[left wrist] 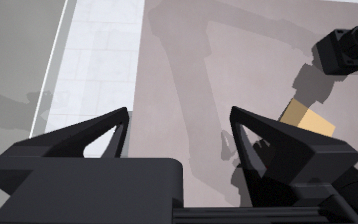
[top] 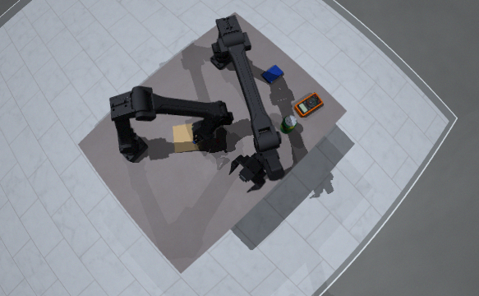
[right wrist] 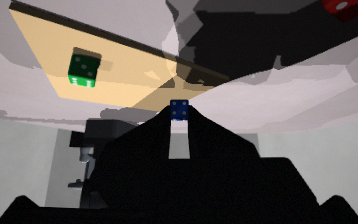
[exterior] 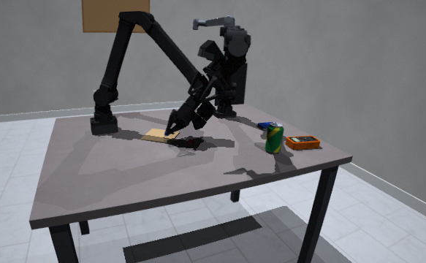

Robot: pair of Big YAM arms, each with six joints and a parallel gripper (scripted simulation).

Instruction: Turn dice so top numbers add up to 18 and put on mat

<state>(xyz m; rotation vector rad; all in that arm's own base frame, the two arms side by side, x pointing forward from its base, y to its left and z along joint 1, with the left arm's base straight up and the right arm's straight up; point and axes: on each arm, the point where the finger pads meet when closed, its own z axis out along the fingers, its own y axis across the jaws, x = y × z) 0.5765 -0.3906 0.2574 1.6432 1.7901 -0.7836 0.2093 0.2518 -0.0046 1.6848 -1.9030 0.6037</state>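
Now: right hand 10 mm to the left of the blue die and 10 mm above it. The rest, counted from my right hand: red die (70 mm to the left, 70 mm ahead, 30 mm below); green die (60 mm behind, 40 mm to the left, 30 mm below); tan mat (60 mm behind, 40 mm below, 10 mm to the right).
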